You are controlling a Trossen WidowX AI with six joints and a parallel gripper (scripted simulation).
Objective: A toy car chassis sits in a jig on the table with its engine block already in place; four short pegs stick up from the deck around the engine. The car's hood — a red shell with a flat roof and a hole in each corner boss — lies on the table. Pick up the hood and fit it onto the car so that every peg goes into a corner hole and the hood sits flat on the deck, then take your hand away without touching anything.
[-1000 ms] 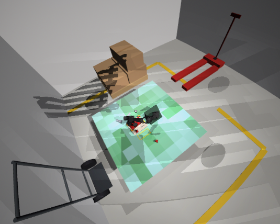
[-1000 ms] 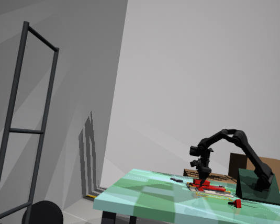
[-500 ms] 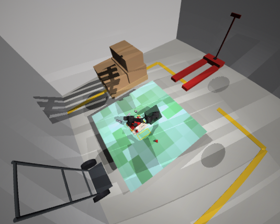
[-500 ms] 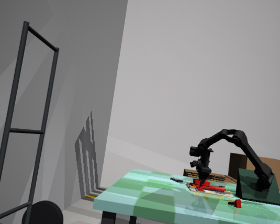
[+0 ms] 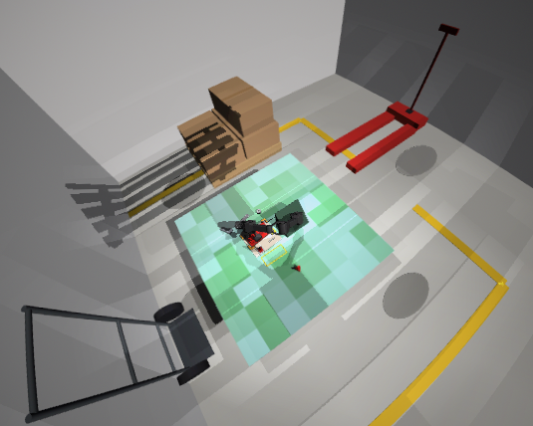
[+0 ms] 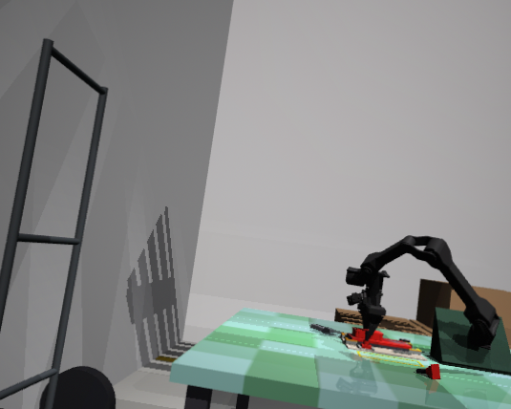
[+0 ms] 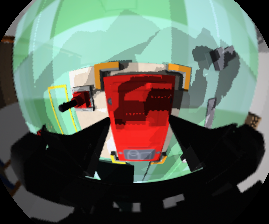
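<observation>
My gripper tip is right at the red hood.
</observation>
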